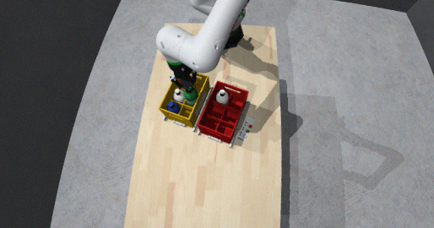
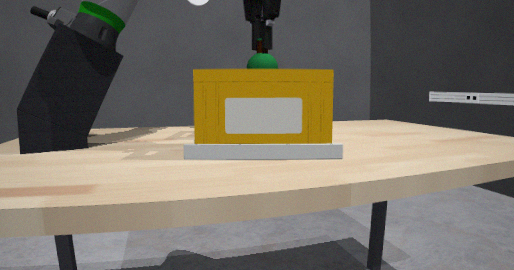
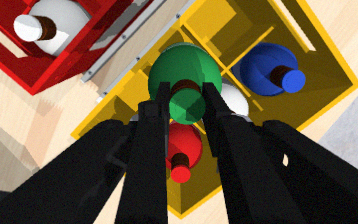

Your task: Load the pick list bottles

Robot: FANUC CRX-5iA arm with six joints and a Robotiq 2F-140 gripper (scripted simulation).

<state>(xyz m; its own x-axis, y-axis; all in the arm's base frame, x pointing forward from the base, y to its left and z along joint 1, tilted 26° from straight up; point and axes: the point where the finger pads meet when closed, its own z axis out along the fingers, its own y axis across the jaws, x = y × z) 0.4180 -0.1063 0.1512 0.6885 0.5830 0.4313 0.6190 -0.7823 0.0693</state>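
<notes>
Now: the green bottle 80 mm below my hand. Round my hand: yellow crate (40 mm to the right, 180 mm below); blue bottle (80 mm ahead, 90 mm to the right, 180 mm below); red bottle (90 mm behind, 80 mm to the right, 180 mm below).
</notes>
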